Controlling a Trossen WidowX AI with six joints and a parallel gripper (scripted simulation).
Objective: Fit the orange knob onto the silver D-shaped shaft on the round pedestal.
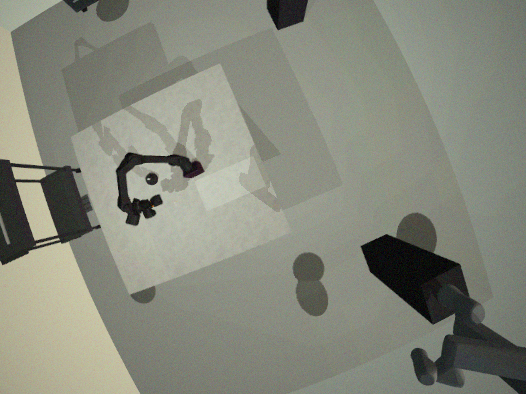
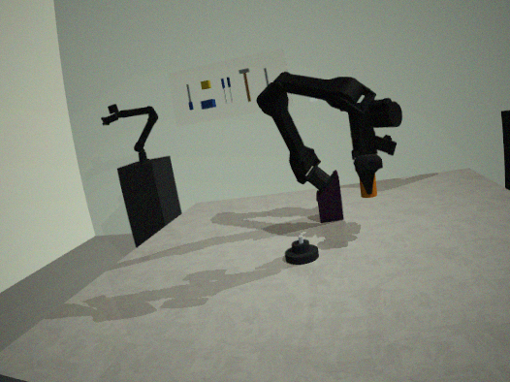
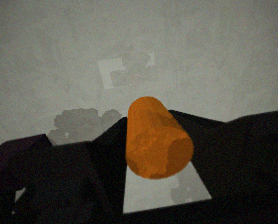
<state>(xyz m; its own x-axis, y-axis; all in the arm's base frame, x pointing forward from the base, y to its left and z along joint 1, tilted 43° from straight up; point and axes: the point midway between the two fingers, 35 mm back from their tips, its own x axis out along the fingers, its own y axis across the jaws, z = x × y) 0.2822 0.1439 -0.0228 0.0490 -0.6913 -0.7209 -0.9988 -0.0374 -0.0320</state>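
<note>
The round pedestal lies 30 mm ahead of my gripper tip, 180 mm to the right of it and 110 mm below it. From my gripper tip the other things lie so: orange knob: 30 mm above.
</note>
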